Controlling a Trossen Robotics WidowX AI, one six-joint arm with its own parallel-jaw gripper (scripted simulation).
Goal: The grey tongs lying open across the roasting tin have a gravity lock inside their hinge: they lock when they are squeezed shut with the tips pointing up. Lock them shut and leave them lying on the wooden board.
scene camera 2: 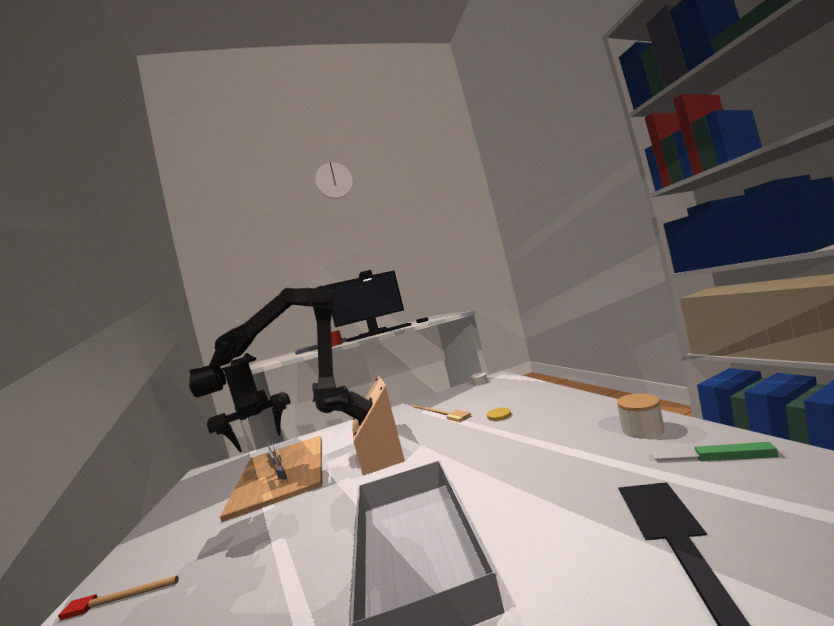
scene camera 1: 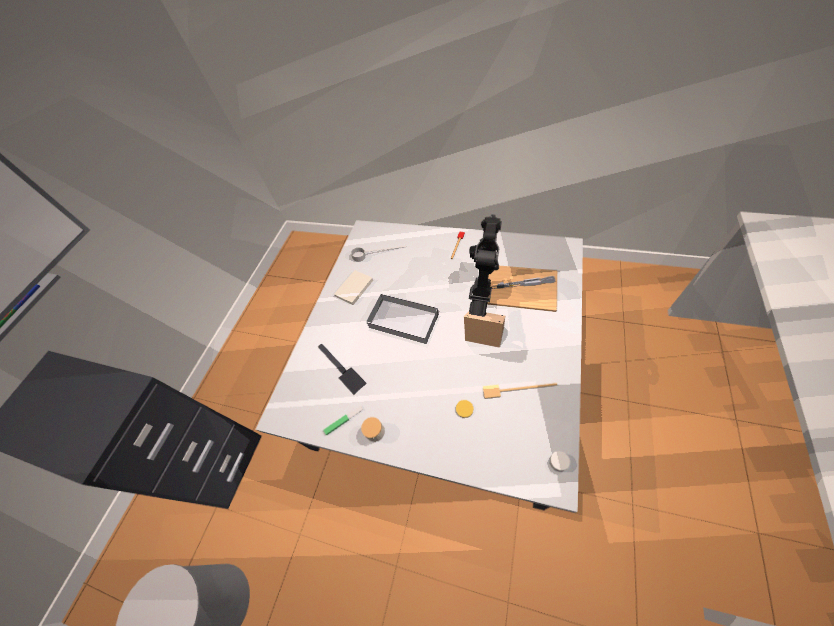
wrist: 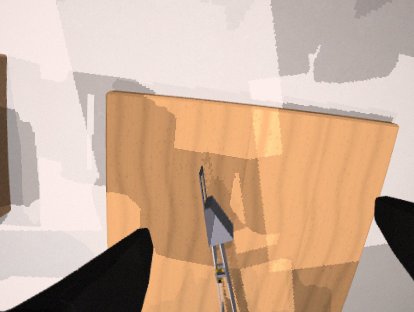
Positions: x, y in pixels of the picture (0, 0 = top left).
Scene:
beige pad: scene camera 1 350, 291; not seen in scene camera 2 (out of frame); not seen in the wrist view (out of frame)
same spot on wooden board: [wrist: 299, 186] = [scene camera 1: 494, 276]

